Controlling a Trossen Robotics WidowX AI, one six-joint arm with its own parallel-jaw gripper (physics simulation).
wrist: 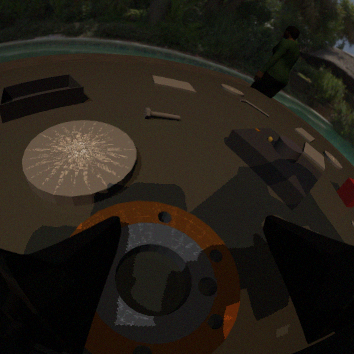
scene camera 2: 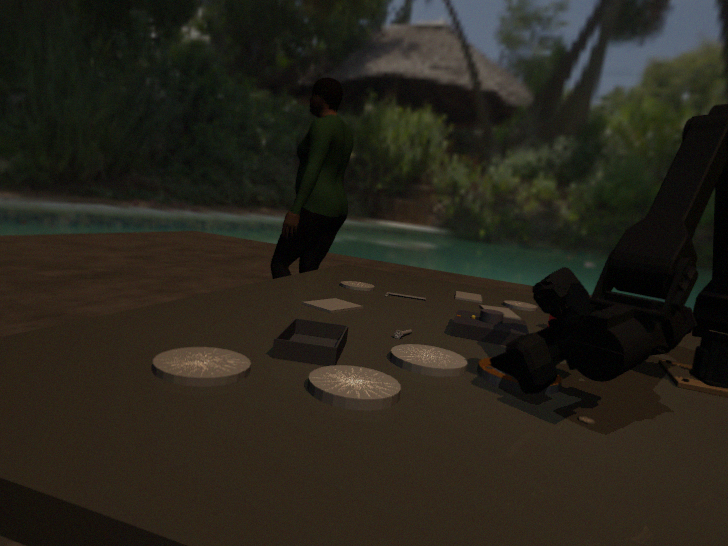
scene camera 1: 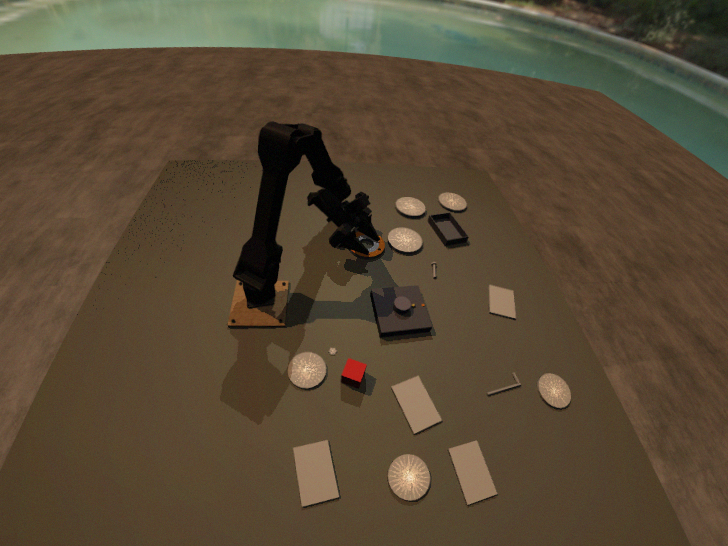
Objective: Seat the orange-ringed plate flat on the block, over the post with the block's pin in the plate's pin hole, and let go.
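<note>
The orange-ringed plate [scene camera 1: 382, 245] [scene camera 2: 486, 367] [wrist: 200, 232] lies flat on the table, with a grey inner disc, a large centre hole and smaller holes; in the wrist view, one hole in the grey part is on the right. My gripper [scene camera 1: 373, 246] [scene camera 2: 510, 372] [wrist: 194, 224] is open and empty, low over the plate, its left finger covering part of the ring in the wrist view. The dark block [scene camera 1: 385, 320] [scene camera 2: 470, 329] [wrist: 250, 145] stands apart, with its round post [scene camera 1: 402, 303] [scene camera 2: 491, 316] and small yellow pin [scene camera 1: 413, 305] [scene camera 2: 473, 317] [wrist: 270, 139] bare.
A pale disc [scene camera 1: 405, 240] [scene camera 2: 428, 357] [wrist: 80, 157] lies close beside the plate. Behind it are two more discs and an open dark tray [scene camera 1: 432, 221] [scene camera 2: 305, 352] [wrist: 42, 102]. A bolt [scene camera 1: 433, 269] [wrist: 162, 115] lies between tray and block. A red cube [scene camera 1: 354, 371] stands beyond the block.
</note>
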